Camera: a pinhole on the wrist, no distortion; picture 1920 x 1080 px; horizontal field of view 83.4 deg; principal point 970.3 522.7 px. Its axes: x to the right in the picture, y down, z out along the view. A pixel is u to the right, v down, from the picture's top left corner.
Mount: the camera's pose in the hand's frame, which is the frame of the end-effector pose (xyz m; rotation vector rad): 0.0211 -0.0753 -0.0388 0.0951 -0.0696 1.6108
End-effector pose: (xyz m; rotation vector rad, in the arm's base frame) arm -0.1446 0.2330 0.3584 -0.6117 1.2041 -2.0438
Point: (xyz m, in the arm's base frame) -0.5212 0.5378 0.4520
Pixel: behind the camera
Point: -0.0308 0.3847 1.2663
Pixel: outside the picture
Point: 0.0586 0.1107 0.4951
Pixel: 1308.4 729.2
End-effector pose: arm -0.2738 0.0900 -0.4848 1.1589 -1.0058 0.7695
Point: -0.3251 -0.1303 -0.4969
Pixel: 1357.3 736.7
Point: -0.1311 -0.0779 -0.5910
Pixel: 256.9 976.0
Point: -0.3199 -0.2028 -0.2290
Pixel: outside the picture
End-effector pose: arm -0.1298 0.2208 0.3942 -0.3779 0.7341 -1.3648
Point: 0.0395 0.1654 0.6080
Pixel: 1274.0 585.6
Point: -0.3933 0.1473 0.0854
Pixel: behind the camera
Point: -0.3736 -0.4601 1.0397
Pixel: outside the picture
